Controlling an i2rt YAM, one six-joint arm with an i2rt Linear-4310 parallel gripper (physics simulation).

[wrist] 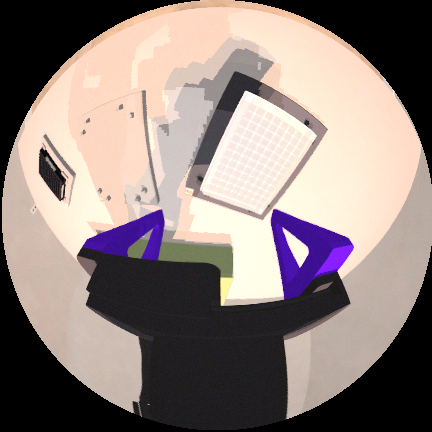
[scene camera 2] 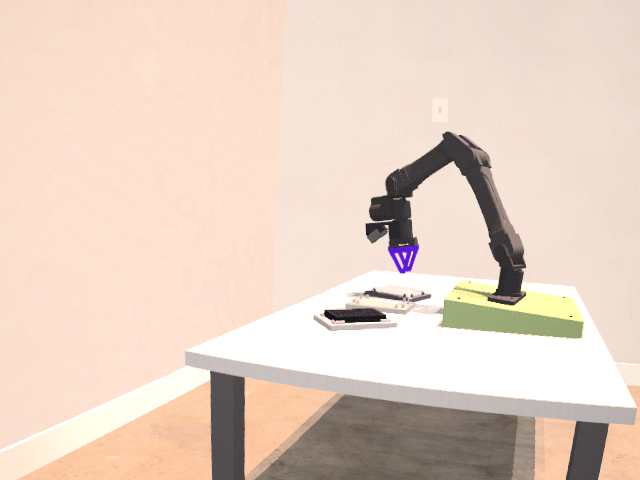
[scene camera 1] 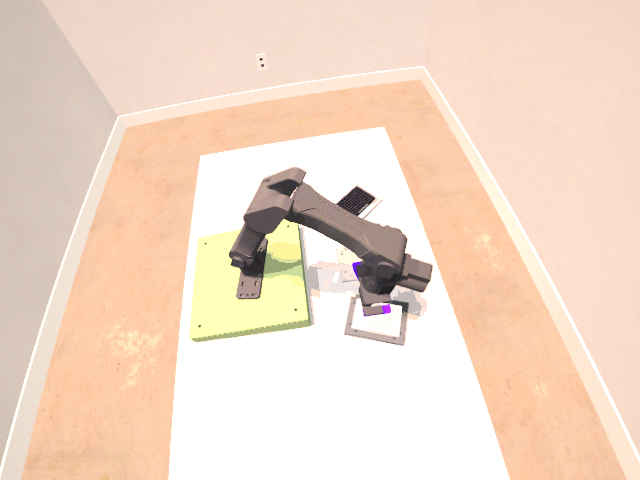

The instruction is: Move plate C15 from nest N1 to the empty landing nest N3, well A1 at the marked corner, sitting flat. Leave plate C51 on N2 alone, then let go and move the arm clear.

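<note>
A white well plate [scene camera 1: 381, 324] [scene camera 2: 399, 291] [wrist: 260, 155] sits in a dark grey nest [scene camera 1: 374, 338] [scene camera 2: 421, 297] [wrist: 235, 90]. The pale nest with small pegs [scene camera 2: 379, 306] [wrist: 120, 155] beside it holds no plate; the arm partly hides it in scene camera 1. A black plate [scene camera 1: 356, 200] [scene camera 2: 354, 314] [wrist: 51, 175] sits in another pale nest [scene camera 2: 361, 325]. Plate and nest labels and the marked corner are not readable. My gripper [scene camera 2: 404, 270] [wrist: 217, 214] is open and empty, well above the table; in the wrist view the white plate lies ahead of its purple fingertips.
The arm's base stands on a yellow-green block [scene camera 1: 222, 289] [scene camera 2: 516, 324] [wrist: 200, 255] on the white table [scene camera 1: 310, 413] [scene camera 2: 413, 361]. The arm reaches over the pegged nest area, and its shadows fall around the nests. Walls stand beyond the table.
</note>
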